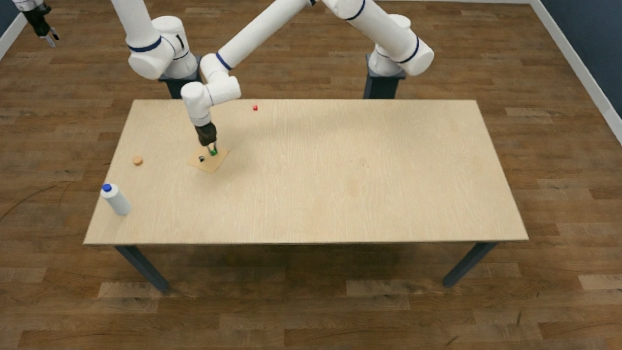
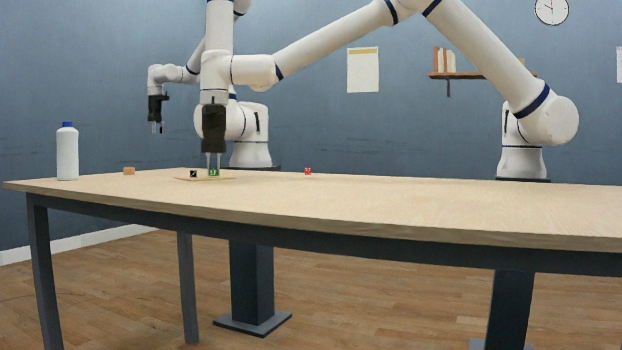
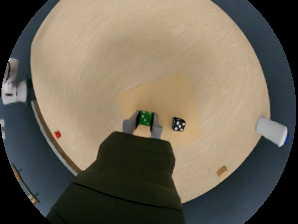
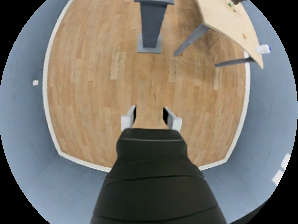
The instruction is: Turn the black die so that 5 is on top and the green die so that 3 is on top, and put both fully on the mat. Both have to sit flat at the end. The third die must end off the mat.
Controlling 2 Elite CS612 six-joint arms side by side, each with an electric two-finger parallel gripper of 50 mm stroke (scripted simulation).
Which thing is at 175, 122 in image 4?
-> My right gripper.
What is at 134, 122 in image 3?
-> My left gripper.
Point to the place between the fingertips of my left gripper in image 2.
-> At 213, 175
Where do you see a tan mat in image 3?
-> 170, 97
